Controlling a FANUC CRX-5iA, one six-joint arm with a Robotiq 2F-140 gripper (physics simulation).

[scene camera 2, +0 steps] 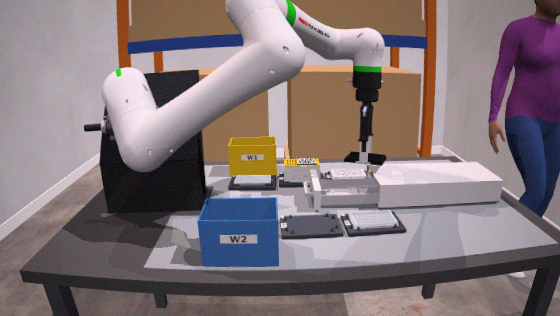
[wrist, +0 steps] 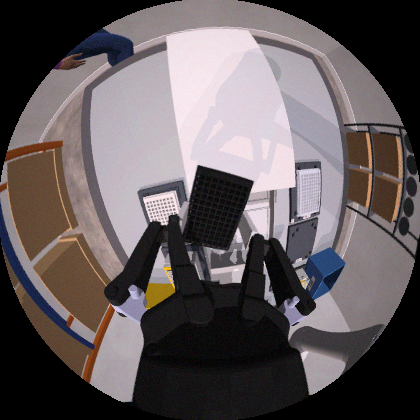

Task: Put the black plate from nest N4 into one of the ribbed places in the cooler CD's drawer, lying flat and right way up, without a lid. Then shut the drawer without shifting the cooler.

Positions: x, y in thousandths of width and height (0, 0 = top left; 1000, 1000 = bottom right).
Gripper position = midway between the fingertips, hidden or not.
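You'd find a white cooler in scene camera 2 (746, 584), and it's there in the wrist view (549, 277) too. There's also a clear plate, which you get in the wrist view (732, 430) and in scene camera 2 (685, 691). My gripper can be seen in scene camera 2 (653, 502) as well as in the wrist view (511, 508).
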